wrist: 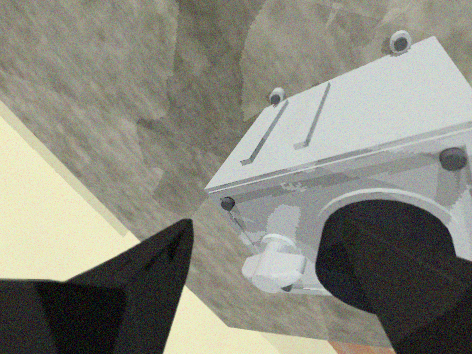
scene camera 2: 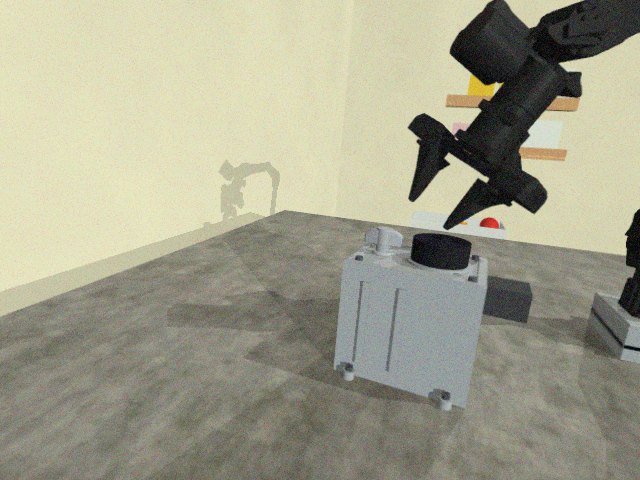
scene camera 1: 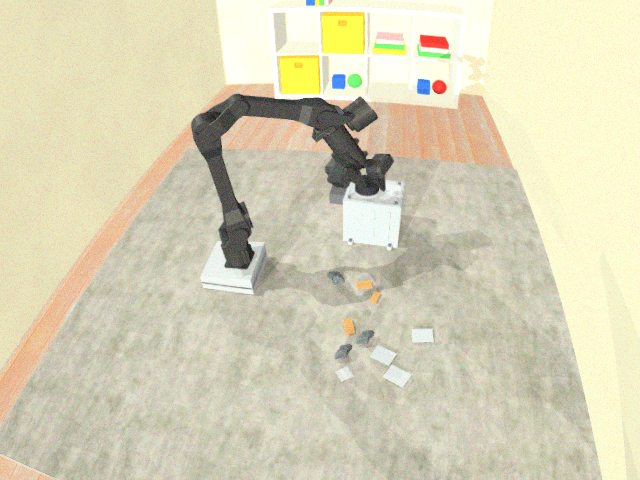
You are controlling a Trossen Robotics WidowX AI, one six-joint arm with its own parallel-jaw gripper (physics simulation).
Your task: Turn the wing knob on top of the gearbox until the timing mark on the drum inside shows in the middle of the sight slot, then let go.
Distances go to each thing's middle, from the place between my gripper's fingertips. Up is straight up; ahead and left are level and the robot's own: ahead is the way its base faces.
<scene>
Right now the small grey wing knob (scene camera 2: pixel 384 237) is 60 mm to the left of my hand, 50 mm below it and 40 mm ahead of it. Also, from my hand: gearbox (scene camera 2: pixel 411 320): 100 mm below, 60 mm to the left, 30 mm behind.
</scene>
